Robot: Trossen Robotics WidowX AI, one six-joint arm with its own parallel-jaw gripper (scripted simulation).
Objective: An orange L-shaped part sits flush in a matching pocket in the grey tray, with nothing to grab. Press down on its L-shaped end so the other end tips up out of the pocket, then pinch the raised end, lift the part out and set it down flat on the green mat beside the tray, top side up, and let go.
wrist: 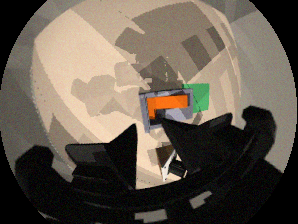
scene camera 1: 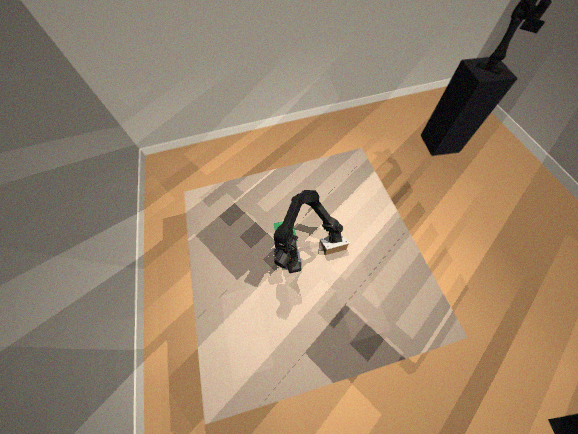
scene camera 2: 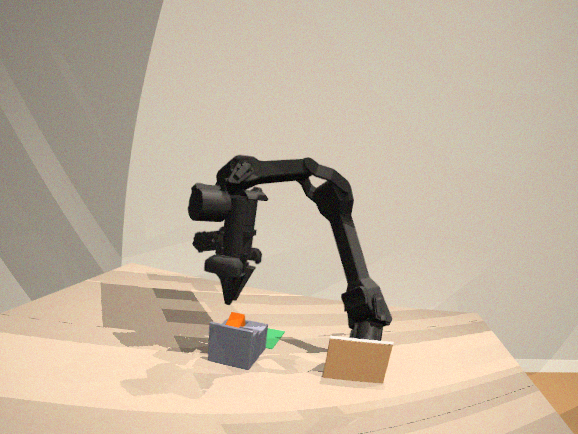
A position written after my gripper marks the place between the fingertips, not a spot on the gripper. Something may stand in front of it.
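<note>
I can see my gripper [scene camera 2: 230,302] from the scene camera, and the wrist view gives me a sight of it as well, with my gripper [wrist: 148,123] in frame there.
</note>
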